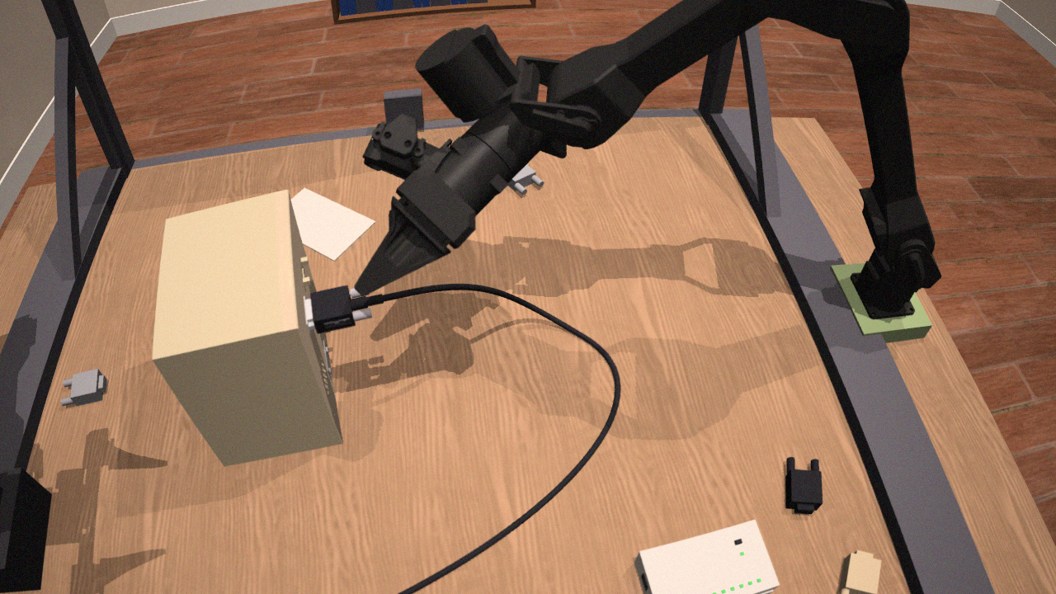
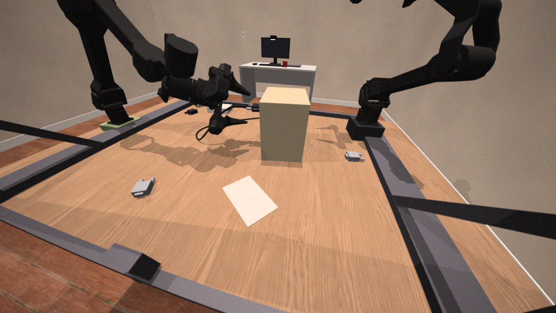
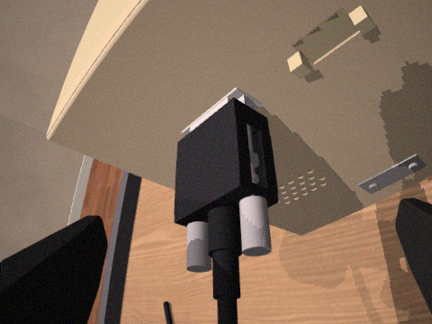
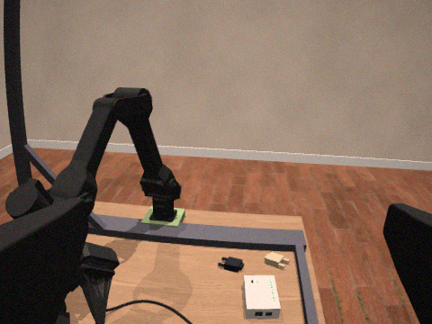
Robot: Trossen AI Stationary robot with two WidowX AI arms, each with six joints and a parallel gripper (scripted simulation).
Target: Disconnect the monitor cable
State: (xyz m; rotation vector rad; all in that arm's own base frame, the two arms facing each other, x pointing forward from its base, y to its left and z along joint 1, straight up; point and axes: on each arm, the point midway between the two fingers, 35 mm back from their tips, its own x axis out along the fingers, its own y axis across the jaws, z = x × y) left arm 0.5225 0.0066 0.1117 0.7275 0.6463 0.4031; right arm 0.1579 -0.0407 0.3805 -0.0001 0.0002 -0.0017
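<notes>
The black monitor plug lies 3 cm ahead of my left hand, 5 cm to the right of it and 1 cm below it. Also, from my left hand: white device (31 cm ahead, 17 cm to the left, 12 cm below); white sheet (22 cm behind, 6 cm to the right, 13 cm below); beige box (14 cm to the right, 5 cm below).
</notes>
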